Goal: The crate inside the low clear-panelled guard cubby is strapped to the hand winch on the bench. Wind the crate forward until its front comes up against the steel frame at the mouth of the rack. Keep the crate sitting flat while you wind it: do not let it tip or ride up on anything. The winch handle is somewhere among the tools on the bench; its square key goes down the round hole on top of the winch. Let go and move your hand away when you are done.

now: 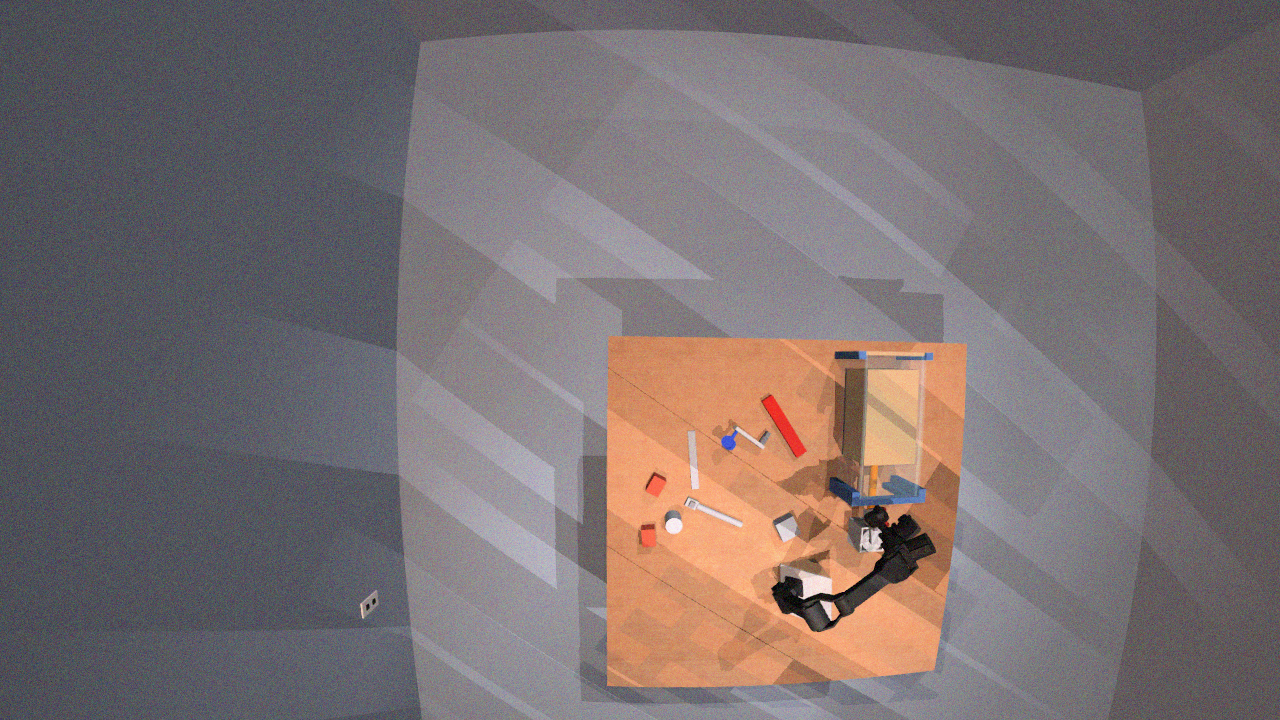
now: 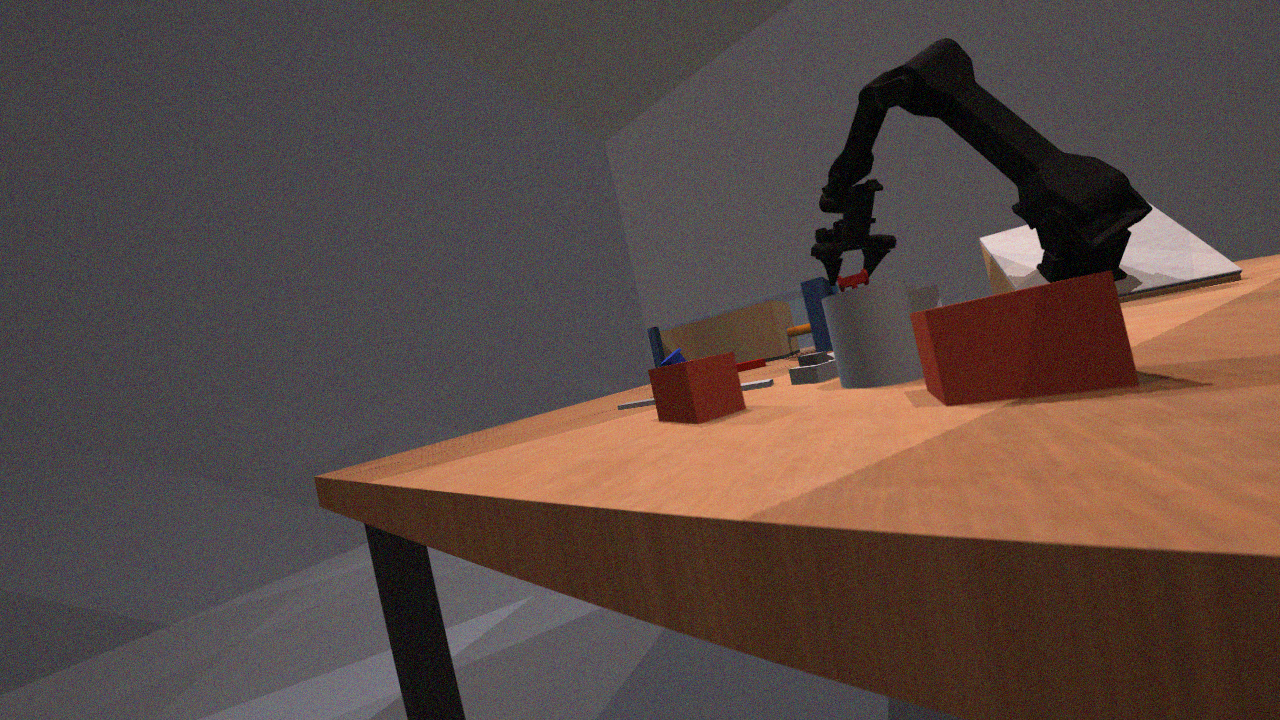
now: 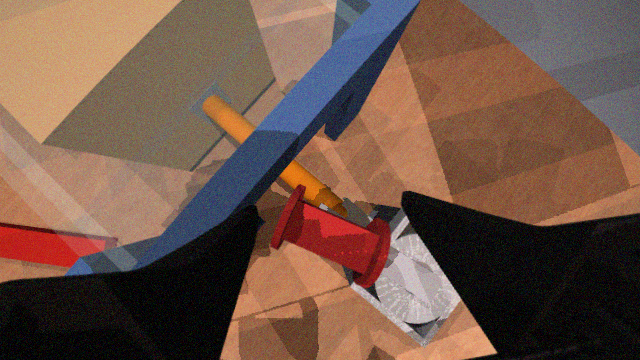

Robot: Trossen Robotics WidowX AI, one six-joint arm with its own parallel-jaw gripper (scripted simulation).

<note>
The pictures show: the gripper, a blue frame, a red flat bar, a red spool-shaped handle grip and a grey winch.
The gripper is seen too in image 1 and in image 3.
</note>
